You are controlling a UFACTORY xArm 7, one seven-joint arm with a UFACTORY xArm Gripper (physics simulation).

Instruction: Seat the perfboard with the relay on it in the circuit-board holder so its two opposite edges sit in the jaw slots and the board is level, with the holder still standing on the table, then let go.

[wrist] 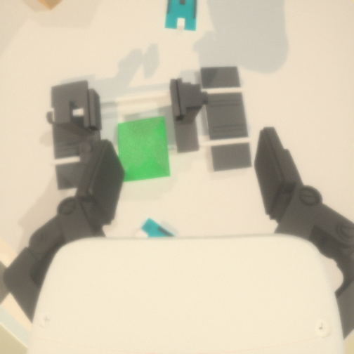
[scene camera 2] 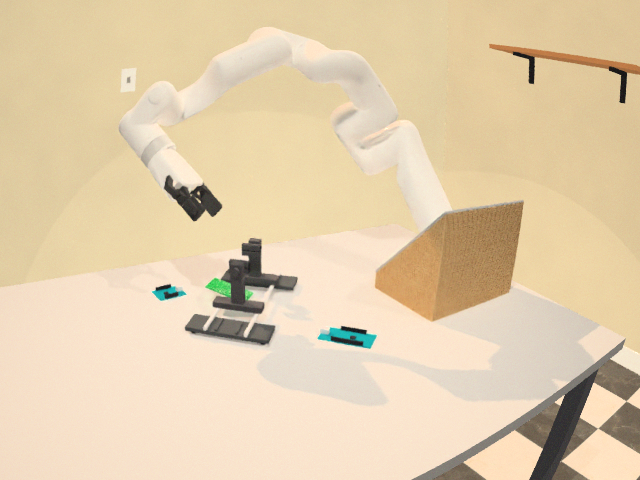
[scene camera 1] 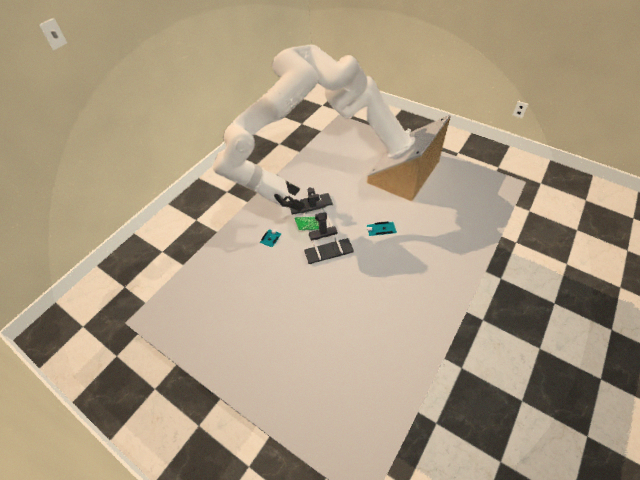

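Where they show: gripper, fingertip midpoint: [scene camera 2: 209, 214] [scene camera 1: 300, 199]; arm's base at its link origin: [scene camera 2: 444, 239] [scene camera 1: 401, 148].
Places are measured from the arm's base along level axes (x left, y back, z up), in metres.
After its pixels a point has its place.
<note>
The green perfboard [scene camera 1: 306, 223] {x -0.173, y -0.452, z -0.087 m} [scene camera 2: 222, 287] {x -0.177, y -0.458, z -0.085 m} [wrist: 144, 150] lies low between the two jaw posts of the black circuit-board holder [scene camera 1: 328, 251] {x -0.045, y -0.514, z -0.103 m} [scene camera 2: 230, 329] {x -0.036, y -0.511, z -0.103 m} [wrist: 227, 116], near its white rods and below the jaw heads. Its edges are not in the jaw slots. The relay cannot be made out, and the front post partly hides the board in the second scene view. The holder stands upright on the table. My gripper [scene camera 1: 296, 197] {x -0.159, y -0.492, z 0.083 m} [scene camera 2: 205, 214] {x -0.159, y -0.492, z 0.083 m} [wrist: 185, 150] is open and empty, tilted, and hangs well above the holder and the board, apart from both.
One teal circuit board [scene camera 1: 270, 238] {x -0.265, y -0.559, z -0.114 m} [scene camera 2: 169, 292] {x -0.269, y -0.553, z -0.117 m} [wrist: 155, 227] lies near the perfboard's outer end. Another teal board [scene camera 1: 381, 228] {x 0.070, y -0.319, z -0.117 m} [scene camera 2: 368, 339] {x 0.100, y -0.293, z -0.117 m} [wrist: 172, 15] lies on the other side of the holder. A wooden wedge [scene camera 1: 398, 180] {x 0.048, y -0.135, z -0.038 m} [scene camera 2: 475, 263] {x 0.122, y -0.023, z -0.011 m} carries the arm's base on the table [scene camera 1: 310, 361] {x 0.101, y -0.878, z -0.119 m} [scene camera 2: 155, 413] {x 0.138, y -0.739, z -0.119 m}.
</note>
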